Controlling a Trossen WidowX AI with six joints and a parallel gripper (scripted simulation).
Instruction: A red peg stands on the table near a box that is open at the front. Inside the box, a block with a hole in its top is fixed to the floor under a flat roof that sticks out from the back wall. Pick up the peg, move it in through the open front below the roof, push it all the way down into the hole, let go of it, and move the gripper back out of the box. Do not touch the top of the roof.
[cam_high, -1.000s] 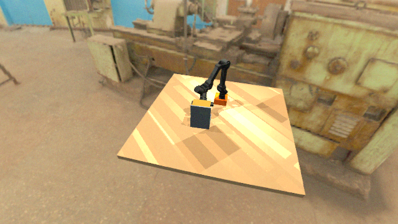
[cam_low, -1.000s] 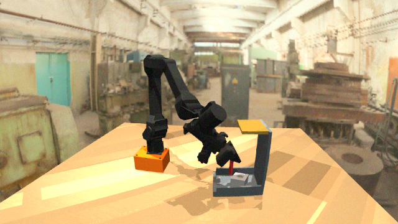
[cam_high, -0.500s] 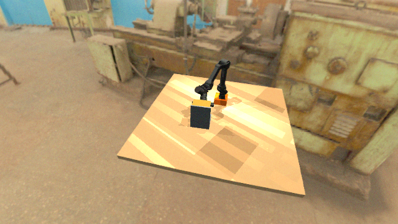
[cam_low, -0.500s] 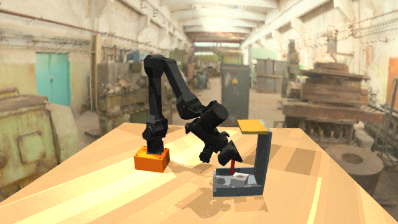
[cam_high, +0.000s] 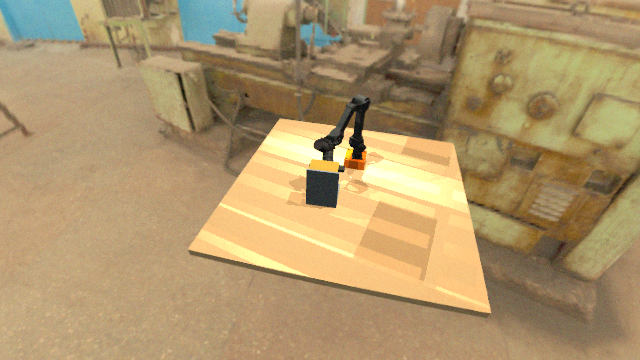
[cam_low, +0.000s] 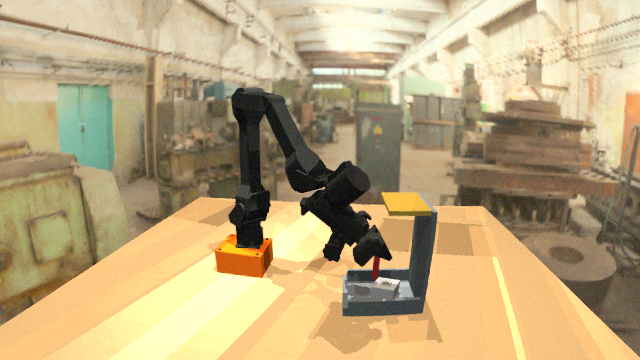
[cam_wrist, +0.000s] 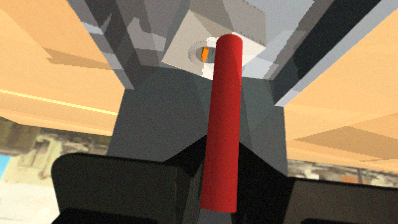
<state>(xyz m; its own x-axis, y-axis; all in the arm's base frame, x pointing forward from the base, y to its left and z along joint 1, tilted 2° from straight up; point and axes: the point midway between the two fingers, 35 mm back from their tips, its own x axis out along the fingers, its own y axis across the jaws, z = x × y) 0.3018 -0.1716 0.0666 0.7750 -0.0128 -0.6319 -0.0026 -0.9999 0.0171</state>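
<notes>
Right now my gripper tip is 6 cm short of the box back wall, 2 cm to the left of it and 2 cm below it. From my gripper tip the other things lie so: yellow roof 13 cm above, 2 cm ahead, 1 cm to the right; then red peg 3 cm behind, 1 cm below.
</notes>
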